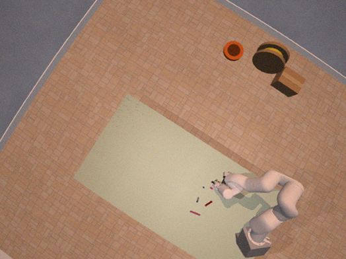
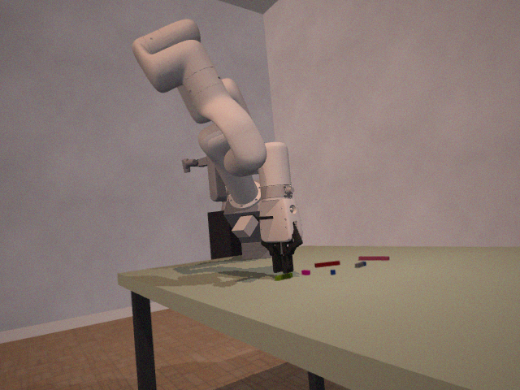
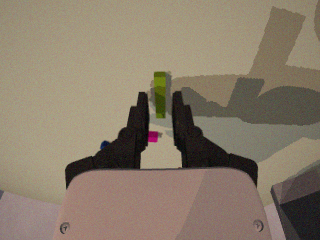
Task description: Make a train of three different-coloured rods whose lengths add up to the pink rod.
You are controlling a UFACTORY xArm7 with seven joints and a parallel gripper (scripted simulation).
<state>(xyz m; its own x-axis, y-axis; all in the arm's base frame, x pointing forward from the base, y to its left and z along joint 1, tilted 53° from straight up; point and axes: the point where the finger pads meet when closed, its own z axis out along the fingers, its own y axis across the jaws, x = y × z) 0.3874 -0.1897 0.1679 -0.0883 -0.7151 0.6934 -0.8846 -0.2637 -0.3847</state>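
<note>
Now: the lime rod 3 cm below my hand. Round my hand: grey rod 10 cm ahead, 19 cm to the left, 3 cm below; red rod 19 cm to the left, 3 cm below; magenta rod 2 cm ahead, 6 cm to the left, 3 cm below.
</note>
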